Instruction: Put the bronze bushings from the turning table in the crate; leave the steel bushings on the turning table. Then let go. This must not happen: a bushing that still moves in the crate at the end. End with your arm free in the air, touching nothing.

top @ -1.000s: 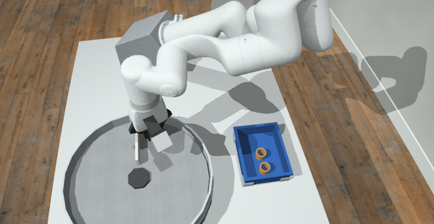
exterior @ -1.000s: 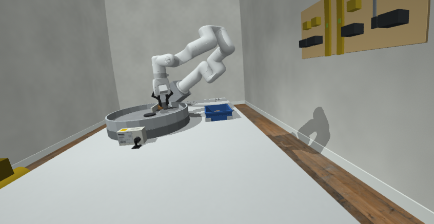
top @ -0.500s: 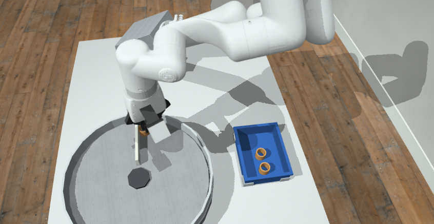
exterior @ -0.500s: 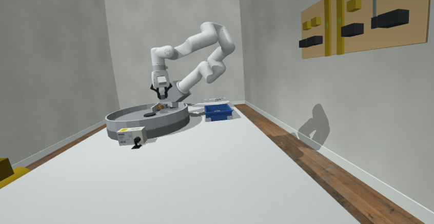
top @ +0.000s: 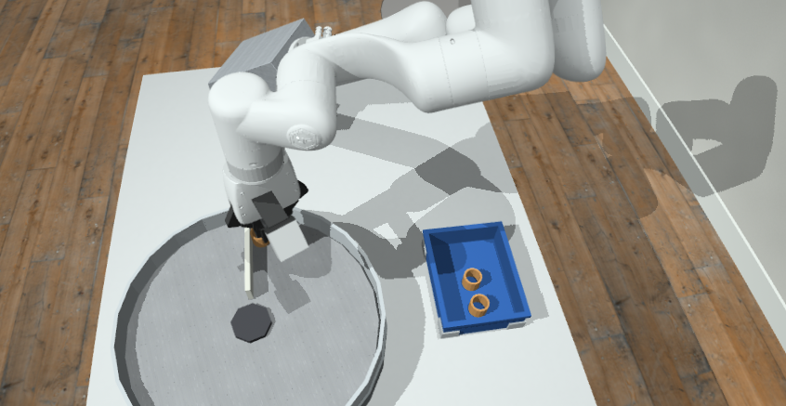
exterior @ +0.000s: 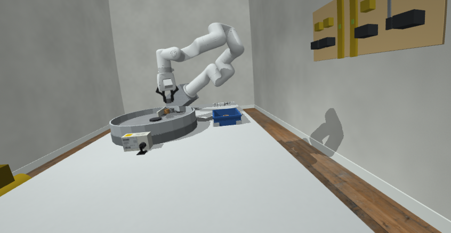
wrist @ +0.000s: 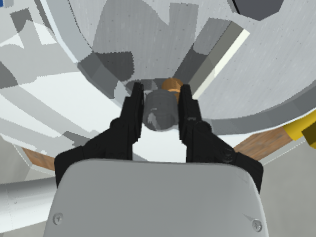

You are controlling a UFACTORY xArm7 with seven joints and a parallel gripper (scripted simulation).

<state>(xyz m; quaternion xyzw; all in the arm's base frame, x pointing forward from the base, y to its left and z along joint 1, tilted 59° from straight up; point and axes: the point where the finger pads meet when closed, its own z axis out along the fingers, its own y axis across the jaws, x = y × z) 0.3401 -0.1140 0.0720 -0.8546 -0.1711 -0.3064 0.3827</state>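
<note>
The turning table lies 13 cm ahead of my hand, 2 cm to the right of it and 9 cm below it. From my hand the other things lie so: blue crate 1 cm ahead, 34 cm to the left, 12 cm below.
</note>
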